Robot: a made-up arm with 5 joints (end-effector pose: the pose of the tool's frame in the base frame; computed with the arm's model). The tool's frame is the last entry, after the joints. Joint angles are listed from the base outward.
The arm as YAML. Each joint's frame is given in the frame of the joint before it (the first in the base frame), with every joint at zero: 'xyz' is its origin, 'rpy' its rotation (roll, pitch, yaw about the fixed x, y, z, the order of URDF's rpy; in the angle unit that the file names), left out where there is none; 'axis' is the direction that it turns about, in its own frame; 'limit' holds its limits. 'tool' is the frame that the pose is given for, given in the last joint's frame.
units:
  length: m
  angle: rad
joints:
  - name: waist
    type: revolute
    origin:
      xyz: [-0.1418, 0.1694, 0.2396]
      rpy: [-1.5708, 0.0, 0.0]
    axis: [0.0, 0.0, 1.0]
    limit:
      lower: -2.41
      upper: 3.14
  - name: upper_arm
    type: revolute
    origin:
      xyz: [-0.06, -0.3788, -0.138]
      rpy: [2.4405, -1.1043, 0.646]
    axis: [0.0, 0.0, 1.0]
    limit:
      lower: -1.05
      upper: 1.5
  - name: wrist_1
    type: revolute
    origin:
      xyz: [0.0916, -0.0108, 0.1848]
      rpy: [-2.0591, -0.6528, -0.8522]
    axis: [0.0, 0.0, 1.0]
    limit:
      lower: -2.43
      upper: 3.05
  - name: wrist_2
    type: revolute
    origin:
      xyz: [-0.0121, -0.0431, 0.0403]
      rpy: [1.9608, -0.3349, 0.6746]
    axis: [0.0, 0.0, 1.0]
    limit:
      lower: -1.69
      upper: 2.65
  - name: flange
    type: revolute
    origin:
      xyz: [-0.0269, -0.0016, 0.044]
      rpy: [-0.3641, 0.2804, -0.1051]
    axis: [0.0, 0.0, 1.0]
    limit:
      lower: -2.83
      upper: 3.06
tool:
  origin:
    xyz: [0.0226, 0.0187, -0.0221]
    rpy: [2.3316, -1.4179, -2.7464]
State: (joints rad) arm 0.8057 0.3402 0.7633 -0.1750 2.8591
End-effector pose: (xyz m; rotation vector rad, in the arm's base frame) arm 0.3420 0.0445 0.3789 -1.9871 -0.8701 2.1436
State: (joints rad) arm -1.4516 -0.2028 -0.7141 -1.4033 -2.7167
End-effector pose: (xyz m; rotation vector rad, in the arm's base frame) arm -0.5737 0.0976 0.4265 1.9385 -1.2168 1.5116
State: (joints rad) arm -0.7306 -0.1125 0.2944 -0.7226 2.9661
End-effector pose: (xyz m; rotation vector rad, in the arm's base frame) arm -0.2635 0.0753 0.7131 2.2083 -0.1005 -0.2009
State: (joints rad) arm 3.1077 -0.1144 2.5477 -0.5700 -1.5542
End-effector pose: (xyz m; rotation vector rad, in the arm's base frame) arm -0.2818 0.0452 -0.0482 -2.1195 -0.2153 -0.3070
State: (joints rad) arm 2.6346 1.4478 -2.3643 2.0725 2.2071
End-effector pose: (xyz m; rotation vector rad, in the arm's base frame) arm -0.0036 -0.0106 -0.2129 2.2116 -0.5439 1.4584
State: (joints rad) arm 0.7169 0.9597 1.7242 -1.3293 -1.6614
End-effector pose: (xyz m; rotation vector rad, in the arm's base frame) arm 0.3194 0.0996 0.4555 -0.7330 -0.6311 2.5428
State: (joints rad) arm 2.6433 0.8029 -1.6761 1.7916 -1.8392
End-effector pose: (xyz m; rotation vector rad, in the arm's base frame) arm -0.0114 0.0328 -0.2424 -0.8941 0.0672 -0.9543
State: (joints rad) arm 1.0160 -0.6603 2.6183 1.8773 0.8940
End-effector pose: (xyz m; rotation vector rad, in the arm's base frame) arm 0.1682 -0.0121 0.2815 -0.7675 0.3583 -2.4814
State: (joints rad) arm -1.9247 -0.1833 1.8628 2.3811 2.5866
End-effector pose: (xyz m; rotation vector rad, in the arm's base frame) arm -0.4693 0.0487 0.2358 -1.4772 -0.0698 -0.8741
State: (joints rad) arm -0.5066 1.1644 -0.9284 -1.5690 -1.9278
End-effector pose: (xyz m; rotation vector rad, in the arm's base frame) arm -0.3359 -0.0317 0.7142 -1.7126 0.1184 -0.9328
